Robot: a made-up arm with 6 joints.
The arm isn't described. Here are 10 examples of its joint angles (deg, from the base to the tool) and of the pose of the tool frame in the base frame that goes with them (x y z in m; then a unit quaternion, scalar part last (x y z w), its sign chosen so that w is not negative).
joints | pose
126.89 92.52 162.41 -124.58 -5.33 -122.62 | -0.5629 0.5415 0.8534 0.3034 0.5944 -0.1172 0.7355
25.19 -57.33 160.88 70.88 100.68 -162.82 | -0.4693 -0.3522 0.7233 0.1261 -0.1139 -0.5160 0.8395
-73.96 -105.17 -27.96 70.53 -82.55 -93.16 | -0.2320 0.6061 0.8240 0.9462 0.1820 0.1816 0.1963
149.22 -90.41 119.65 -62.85 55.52 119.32 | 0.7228 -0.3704 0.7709 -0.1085 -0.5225 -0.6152 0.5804
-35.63 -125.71 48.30 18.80 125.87 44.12 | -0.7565 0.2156 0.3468 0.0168 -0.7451 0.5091 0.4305
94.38 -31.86 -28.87 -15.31 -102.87 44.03 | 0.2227 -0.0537 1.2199 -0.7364 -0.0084 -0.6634 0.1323
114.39 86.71 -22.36 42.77 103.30 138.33 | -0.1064 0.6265 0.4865 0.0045 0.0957 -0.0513 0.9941
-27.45 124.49 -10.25 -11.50 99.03 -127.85 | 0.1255 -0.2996 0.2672 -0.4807 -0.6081 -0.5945 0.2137
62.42 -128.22 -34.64 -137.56 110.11 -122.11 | -0.3145 -0.2669 0.6518 -0.0533 0.5801 -0.8024 0.1298
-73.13 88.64 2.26 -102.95 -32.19 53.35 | 0.1150 -0.3825 0.5398 -0.3361 -0.6323 -0.4492 0.5342
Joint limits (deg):
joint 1: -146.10..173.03
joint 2: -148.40..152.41
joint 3: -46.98..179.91
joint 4: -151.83..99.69
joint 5: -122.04..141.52
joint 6: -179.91..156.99
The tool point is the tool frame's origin. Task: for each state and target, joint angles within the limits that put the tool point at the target. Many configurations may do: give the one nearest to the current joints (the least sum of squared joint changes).
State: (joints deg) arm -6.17 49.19 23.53 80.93 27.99 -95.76
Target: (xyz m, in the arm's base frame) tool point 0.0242 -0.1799 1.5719
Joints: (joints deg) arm -33.70 5.81 47.64 75.48 44.84 -84.15
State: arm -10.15 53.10 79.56 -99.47 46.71 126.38
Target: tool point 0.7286 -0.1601 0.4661
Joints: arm -13.25 94.12 85.97 -95.96 50.23 123.34
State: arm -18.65 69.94 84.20 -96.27 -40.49 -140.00
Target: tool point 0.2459 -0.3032 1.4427
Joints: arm -37.50 19.13 100.92 -86.44 -43.01 -140.54
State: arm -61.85 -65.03 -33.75 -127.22 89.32 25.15
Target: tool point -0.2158 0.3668 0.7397
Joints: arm -38.31 -117.73 -24.25 -139.20 81.90 26.15
